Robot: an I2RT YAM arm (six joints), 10 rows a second.
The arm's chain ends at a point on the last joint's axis. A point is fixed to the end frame.
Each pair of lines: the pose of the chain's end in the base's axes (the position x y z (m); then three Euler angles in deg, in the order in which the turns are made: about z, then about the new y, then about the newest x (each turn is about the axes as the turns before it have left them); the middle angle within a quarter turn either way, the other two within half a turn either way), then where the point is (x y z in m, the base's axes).
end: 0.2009 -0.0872 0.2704 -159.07 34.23 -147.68
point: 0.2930 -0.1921 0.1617
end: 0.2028 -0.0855 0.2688 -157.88 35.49 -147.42
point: 0.2991 -0.1882 0.1617
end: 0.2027 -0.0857 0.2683 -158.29 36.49 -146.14
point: 0.2994 -0.1915 0.1645
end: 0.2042 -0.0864 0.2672 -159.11 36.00 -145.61
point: 0.2982 -0.1951 0.1640
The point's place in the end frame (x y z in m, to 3 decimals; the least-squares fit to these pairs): 0.021 -0.048 0.169
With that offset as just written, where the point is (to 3 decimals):
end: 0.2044 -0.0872 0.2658 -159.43 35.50 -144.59
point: 0.296 -0.199 0.164
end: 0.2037 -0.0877 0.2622 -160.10 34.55 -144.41
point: 0.293 -0.202 0.160
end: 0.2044 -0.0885 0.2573 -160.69 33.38 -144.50
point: 0.290 -0.204 0.154
